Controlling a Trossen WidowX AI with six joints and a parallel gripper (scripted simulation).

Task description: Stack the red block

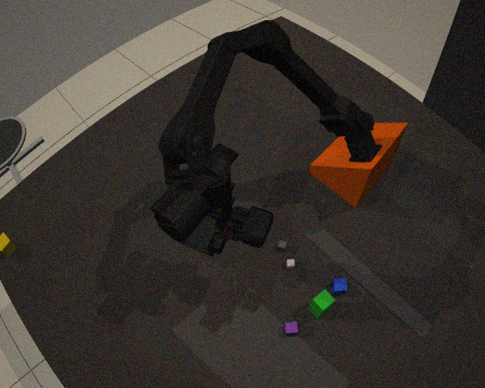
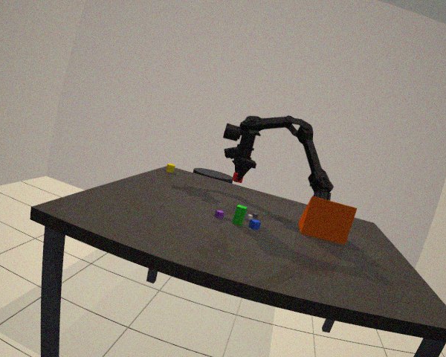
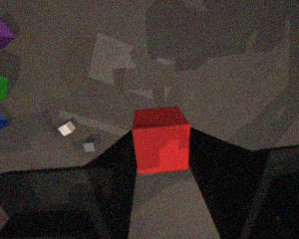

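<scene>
Right now the blue block is 11 cm behind my gripper tip, 24 cm to the left of it and 11 cm below it. Also, from my gripper tip: yellow block (38 cm ahead, 43 cm to the right, 10 cm below); purple block (3 cm ahead, 21 cm to the left, 11 cm below); red block (1 cm above).
</scene>
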